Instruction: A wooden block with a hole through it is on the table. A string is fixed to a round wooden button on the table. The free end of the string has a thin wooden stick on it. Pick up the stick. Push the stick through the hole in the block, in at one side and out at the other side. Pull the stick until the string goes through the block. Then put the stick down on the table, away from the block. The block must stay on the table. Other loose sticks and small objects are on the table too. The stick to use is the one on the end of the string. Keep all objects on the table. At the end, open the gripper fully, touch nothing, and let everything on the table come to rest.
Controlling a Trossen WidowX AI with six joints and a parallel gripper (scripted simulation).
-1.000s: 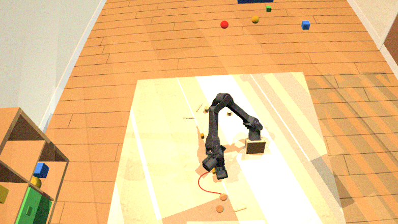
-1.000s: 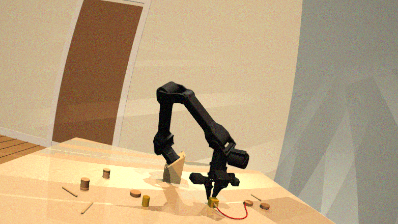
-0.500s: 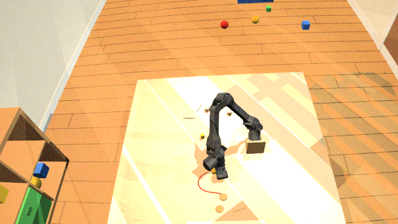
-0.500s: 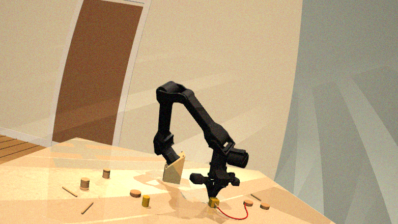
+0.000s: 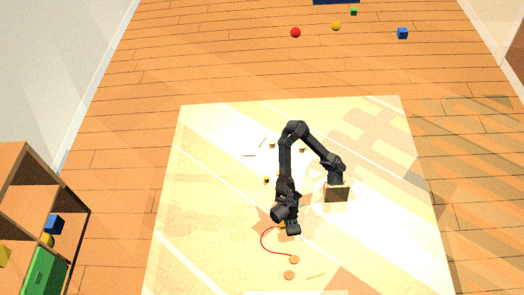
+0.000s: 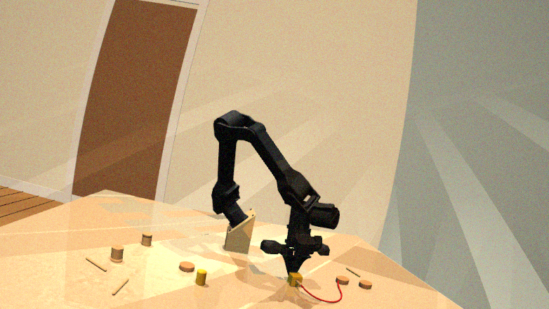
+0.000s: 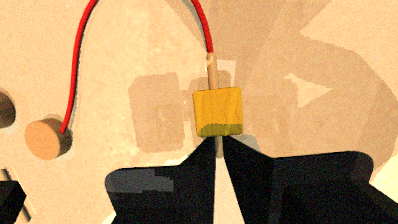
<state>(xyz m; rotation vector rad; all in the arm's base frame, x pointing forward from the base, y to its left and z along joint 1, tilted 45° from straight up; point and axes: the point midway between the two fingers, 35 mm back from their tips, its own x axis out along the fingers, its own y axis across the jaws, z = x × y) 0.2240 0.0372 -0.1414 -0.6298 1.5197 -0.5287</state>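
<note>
The yellow wooden block is 30 mm ahead of my gripper tip and 10 mm above it. From my gripper tip the other things lie so: thin wooden stick: 40 mm ahead, 10 mm above; then yellow cylinder: 70 mm ahead, 250 mm to the right, 10 mm above; then round button: 160 mm to the left.
</note>
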